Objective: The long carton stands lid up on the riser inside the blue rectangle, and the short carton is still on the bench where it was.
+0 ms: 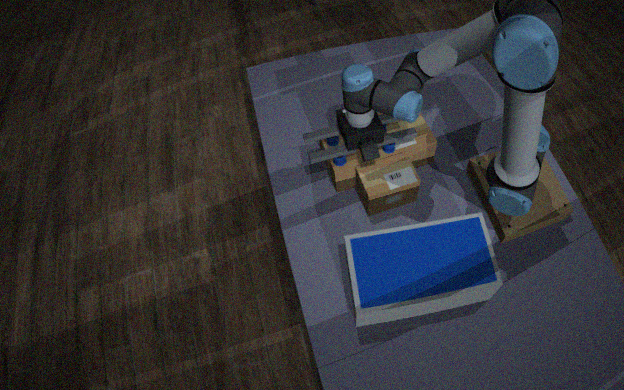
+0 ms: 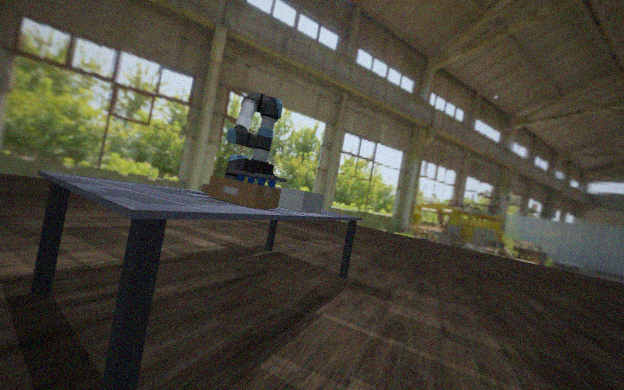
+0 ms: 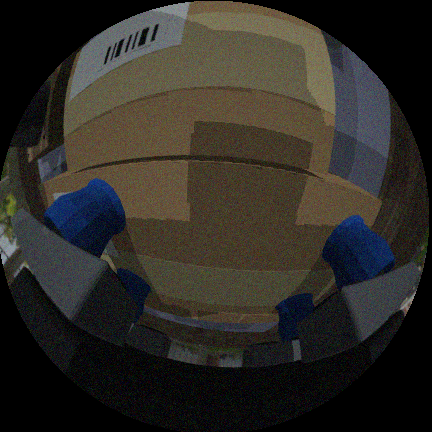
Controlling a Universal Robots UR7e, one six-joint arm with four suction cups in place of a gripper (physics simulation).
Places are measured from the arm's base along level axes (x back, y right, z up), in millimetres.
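Pixels of known places: hand, its tool point: (image 3: 221, 260).
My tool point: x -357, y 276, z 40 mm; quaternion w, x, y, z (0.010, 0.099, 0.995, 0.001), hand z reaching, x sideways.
Observation:
Ahead of a thing's pixels: the offset from my tool point to its top centre. Level surfaces: height alone.
The long carton @(dx +59, dy +7, dz +17 mm) (image 1: 418, 145) (image 2: 241, 194) (image 3: 241, 229) lies lid up on the grey bench @(dz -92 mm) (image 1: 300, 125) (image 2: 156, 201). My suction gripper (image 1: 363, 149) (image 2: 255, 179) (image 3: 221, 261) sits on its lid, with the blue cups pressed against the cardboard. The short carton @(dx +18, dy -117, dz +11 mm) (image 1: 388, 189) (image 3: 193, 72), with a barcode label on top, stands on the bench right against the long carton's front side. The grey riser @(dx -32, dy -384, dz +29 mm) (image 1: 421, 309) (image 2: 300, 200) with the blue rectangle @(dx -32, dy -384, dz +29 mm) (image 1: 421, 255) stands in front of both cartons with nothing on it.
The arm's base (image 1: 514, 184) stands on a wooden plate (image 1: 553, 205) at the bench's right side, close to the riser's far right corner. The bench's left edge drops to a dark wooden floor (image 1: 156, 189).

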